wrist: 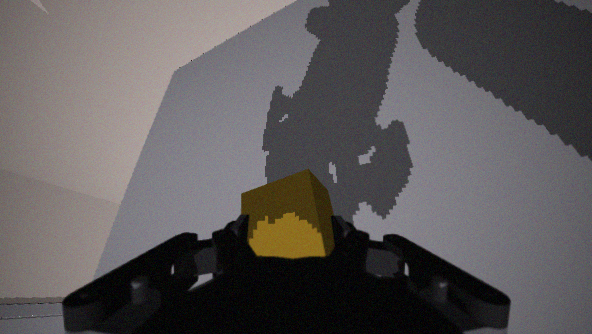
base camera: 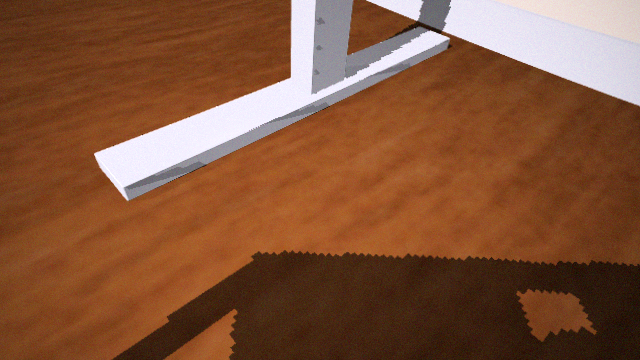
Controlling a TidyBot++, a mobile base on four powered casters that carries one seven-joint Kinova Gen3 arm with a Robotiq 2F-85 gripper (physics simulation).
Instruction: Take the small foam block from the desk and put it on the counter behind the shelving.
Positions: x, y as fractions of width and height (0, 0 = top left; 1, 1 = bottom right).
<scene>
I see my gripper (wrist: 0.49, 0.68), a yellow foam block (wrist: 0.49, 0.65) and a grey desk (base camera: 0.50, 0.21).
The grey desk also shows in the wrist view (wrist: 0.77, 0.40). The base camera view misses the yellow foam block: it is out of frame.
</scene>
